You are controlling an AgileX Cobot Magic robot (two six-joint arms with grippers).
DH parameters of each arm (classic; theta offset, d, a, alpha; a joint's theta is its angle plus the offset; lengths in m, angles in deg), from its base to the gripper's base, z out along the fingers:
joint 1: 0 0.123 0 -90
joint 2: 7.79 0 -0.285 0
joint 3: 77.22 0 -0.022 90
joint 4: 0 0.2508 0 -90
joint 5: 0 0 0.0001 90
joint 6: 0 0.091 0 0
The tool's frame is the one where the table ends.
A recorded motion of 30 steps. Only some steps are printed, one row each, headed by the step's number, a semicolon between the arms.
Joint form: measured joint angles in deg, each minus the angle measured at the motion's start. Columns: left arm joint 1, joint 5, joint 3, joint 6, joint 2, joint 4; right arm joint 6, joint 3, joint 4, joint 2, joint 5, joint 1.
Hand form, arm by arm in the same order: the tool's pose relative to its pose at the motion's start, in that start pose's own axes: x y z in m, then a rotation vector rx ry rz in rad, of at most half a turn. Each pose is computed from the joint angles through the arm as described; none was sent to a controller.
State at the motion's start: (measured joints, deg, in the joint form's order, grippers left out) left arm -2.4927 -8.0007 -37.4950 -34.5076 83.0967 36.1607; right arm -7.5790 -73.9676 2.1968 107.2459 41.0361 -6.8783
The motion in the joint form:
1: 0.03 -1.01 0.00 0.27 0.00 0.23; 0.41 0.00 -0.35 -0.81 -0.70 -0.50
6: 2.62 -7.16 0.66 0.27 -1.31 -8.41; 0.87 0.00 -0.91 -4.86 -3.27 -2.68
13: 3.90 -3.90 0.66 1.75 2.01 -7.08; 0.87 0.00 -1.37 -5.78 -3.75 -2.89
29: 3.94 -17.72 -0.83 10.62 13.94 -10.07; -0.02 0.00 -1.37 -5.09 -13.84 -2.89
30: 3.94 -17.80 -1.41 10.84 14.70 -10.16; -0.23 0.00 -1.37 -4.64 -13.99 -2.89
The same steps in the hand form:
1: -0.0013 -0.0008 0.0000 0.0100 -0.0142 0.0084; -0.0016 -0.0038 -0.0056 0.0101 -0.0255 0.0103
6: -0.0112 0.0091 -0.0071 0.0073 -0.1353 -0.1610; -0.0072 -0.0188 -0.0340 0.0452 -0.1386 0.0438
13: 0.0048 0.0184 0.0062 -0.0380 -0.0268 -0.1329; -0.0082 -0.0206 -0.0406 0.0553 -0.1619 0.0405
29: 0.0205 0.0157 0.0517 0.0508 -0.0715 -0.0529; -0.0231 -0.0231 -0.0396 0.0804 -0.3237 0.0223
30: 0.0202 0.0161 0.0550 0.0507 -0.0700 -0.0510; -0.0231 -0.0232 -0.0365 0.0803 -0.3184 0.0188

